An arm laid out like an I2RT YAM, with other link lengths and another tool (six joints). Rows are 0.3 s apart.
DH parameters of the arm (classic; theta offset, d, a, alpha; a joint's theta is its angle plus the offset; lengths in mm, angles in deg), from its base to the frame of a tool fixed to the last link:
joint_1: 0 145.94 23.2 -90
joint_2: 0 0 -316.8 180
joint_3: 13.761 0 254.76 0
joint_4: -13.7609 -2.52 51.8 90
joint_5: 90 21.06 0 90
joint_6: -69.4 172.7 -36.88 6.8
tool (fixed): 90 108.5 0 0
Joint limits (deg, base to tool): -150..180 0..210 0..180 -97..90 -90..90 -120..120
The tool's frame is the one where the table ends.
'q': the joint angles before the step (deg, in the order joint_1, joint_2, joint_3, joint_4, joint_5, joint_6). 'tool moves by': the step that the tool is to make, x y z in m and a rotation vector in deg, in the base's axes. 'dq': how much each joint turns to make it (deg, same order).
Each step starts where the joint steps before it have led.
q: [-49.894, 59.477, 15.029, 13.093, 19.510, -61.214]
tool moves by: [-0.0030, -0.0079, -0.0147, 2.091, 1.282, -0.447]
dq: [-3.127, 5.236, 0.405, 2.786, -2.424, -1.244]
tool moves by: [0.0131, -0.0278, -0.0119, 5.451, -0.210, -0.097]
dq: [-5.713, 10.707, 7.877, -1.416, -6.444, -0.647]
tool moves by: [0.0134, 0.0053, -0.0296, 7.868, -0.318, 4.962]
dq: [-5.210, 6.500, 3.942, -3.877, -10.338, -3.591]
